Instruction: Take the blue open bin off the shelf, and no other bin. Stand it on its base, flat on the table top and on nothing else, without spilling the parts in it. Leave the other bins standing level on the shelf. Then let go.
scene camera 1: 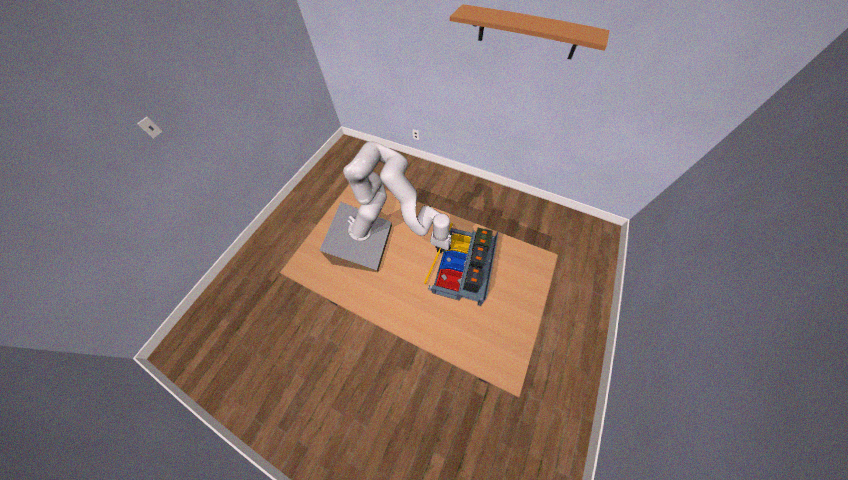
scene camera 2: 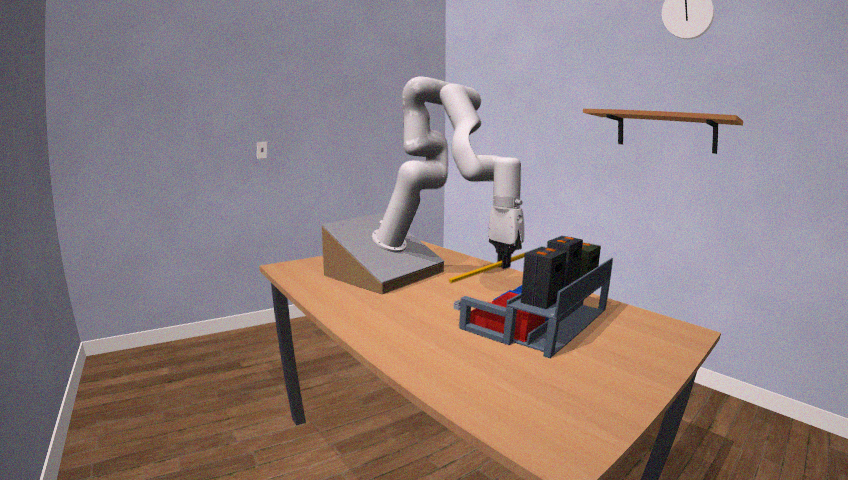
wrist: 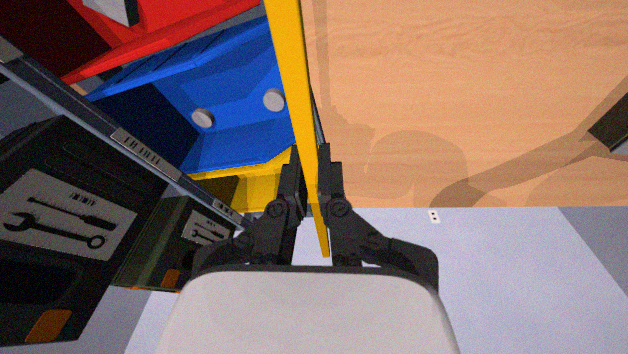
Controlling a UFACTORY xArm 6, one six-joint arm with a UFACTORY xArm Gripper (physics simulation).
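Pixels of known places: gripper, fingertip midpoint: (scene camera 1: 440,250) (scene camera 2: 503,267) (wrist: 313,157); arm's base at its link origin: (scene camera 1: 359,230) (scene camera 2: 388,241).
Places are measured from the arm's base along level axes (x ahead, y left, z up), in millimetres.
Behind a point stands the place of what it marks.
My gripper (scene camera 1: 439,249) @(x 442, y 178, z 5 mm) (scene camera 2: 505,265) @(x 442, y 178, z 5 mm) (wrist: 313,157) @(x 442, y 178, z 5 mm) is shut on a long yellow bar (scene camera 1: 432,268) @(x 475, y 67, z 16 mm) (scene camera 2: 476,271) @(x 473, y 69, z 15 mm) (wrist: 292,65) @(x 458, y 114, z 20 mm), held above the shelf's open front. The blue open bin (scene camera 1: 453,260) @(x 510, y 219, z -104 mm) (scene camera 2: 516,290) @(x 457, y 220, z -66 mm) (wrist: 240,75) @(x 523, y 184, z -104 mm) sits in the shelf's low front tier (scene camera 1: 446,294) @(x 597, y 31, z -97 mm) (scene camera 2: 509,325) @(x 666, y 48, z -61 mm), between the red bin (scene camera 1: 450,279) @(x 563, y 115, z -104 mm) (scene camera 2: 484,321) @(x 570, y 40, z -85 mm) (wrist: 175,30) @(x 541, y 133, z -50 mm) and the yellow bin (scene camera 1: 461,242) @(x 480, y 343, z -104 mm) (wrist: 260,192) @(x 512, y 363, z -67 mm). Two grey discs (wrist: 274,100) @(x 487, y 201, z -94 mm) (wrist: 202,117) @(x 577, y 239, z -94 mm) lie in the blue bin. The bar hides part of its front edge in the wrist view. The shelf stands on the table (scene camera 1: 386,291) @(x 326, y -153, z -113 mm) (scene camera 2: 404,333) @(x 500, y -145, z -113 mm).
Two dark cases (scene camera 1: 474,277) @(x 681, y 120, z 110 mm) (scene camera 1: 479,254) @(x 637, y 229, z 121 mm) (scene camera 2: 542,276) @(x 708, y 98, z 63 mm) and a green case (scene camera 1: 483,236) @(x 593, y 346, z 85 mm) (scene camera 2: 590,256) @(x 645, y 328, z 69 mm) (wrist: 155,245) @(x 587, y 291, z 48 mm) stand on the shelf's upper tier behind the bins. The arm's sloped grey base block (scene camera 1: 357,255) @(x 94, y -115, z -16 mm) (scene camera 2: 386,267) @(x 142, y -61, z -49 mm) stands on the table's other side.
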